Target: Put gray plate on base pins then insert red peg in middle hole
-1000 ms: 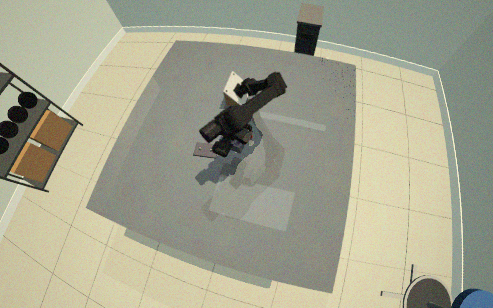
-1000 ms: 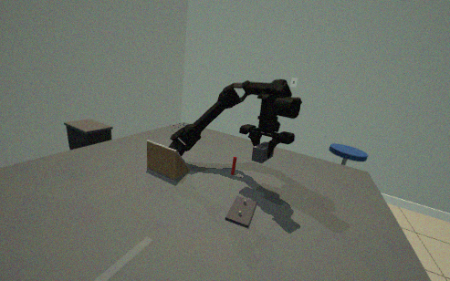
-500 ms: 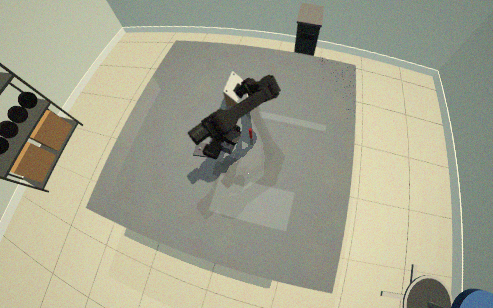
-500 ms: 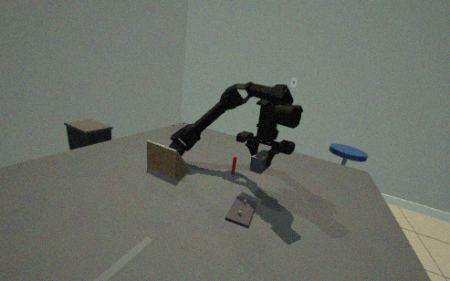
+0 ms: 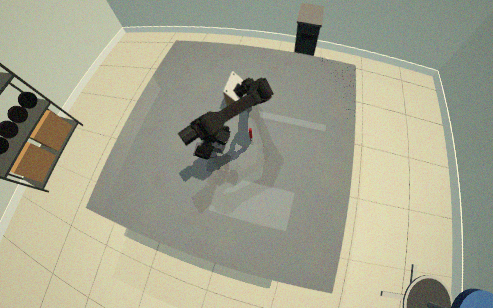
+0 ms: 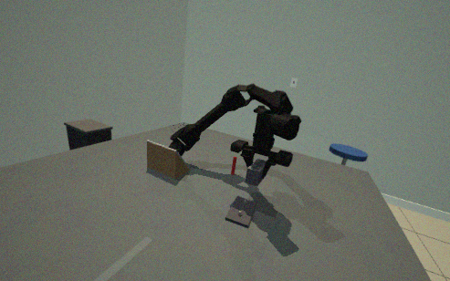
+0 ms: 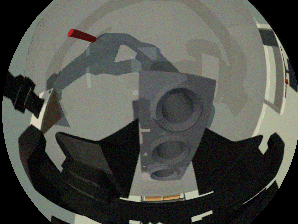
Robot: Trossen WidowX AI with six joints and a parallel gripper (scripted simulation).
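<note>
Right now the red peg is 140 mm behind my gripper tip, 120 mm to the left of it and 60 mm below it. Round my gripper tip: gray plate: 30 mm above.
</note>
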